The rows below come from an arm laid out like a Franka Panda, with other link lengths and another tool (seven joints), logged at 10 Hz.
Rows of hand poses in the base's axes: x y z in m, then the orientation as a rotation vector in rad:
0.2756, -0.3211, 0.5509, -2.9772, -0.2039, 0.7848
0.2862, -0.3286, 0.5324, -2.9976, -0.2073, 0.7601
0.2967, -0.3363, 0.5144, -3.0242, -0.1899, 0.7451
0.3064, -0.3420, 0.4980, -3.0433, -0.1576, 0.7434
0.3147, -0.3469, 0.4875, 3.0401, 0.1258, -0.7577
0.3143, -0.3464, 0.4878, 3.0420, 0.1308, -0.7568
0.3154, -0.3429, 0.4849, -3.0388, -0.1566, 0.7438
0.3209, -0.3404, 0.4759, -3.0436, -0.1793, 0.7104
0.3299, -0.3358, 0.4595, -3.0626, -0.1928, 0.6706
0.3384, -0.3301, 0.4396, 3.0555, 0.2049, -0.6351
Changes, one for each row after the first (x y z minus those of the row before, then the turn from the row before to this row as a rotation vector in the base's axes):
0.0106, -0.0075, -0.0185, -0.0118, -0.0197, 0.0042
0.0105, -0.0077, -0.0180, -0.0225, -0.0146, -0.0070
0.0097, -0.0057, -0.0164, -0.0207, -0.0047, -0.0168
0.0083, -0.0049, -0.0105, -0.0158, 0.0088, -0.0170
-0.0004, 0.0005, 0.0003, 0.0026, -0.0008, 0.0026
0.0011, 0.0035, -0.0029, 0.0172, -0.0070, 0.0129
0.0055, 0.0025, -0.0090, 0.0063, -0.0214, 0.0134
0.0090, 0.0046, -0.0164, -0.0069, -0.0280, 0.0099
0.0085, 0.0057, -0.0199, -0.0112, -0.0221, 0.0109

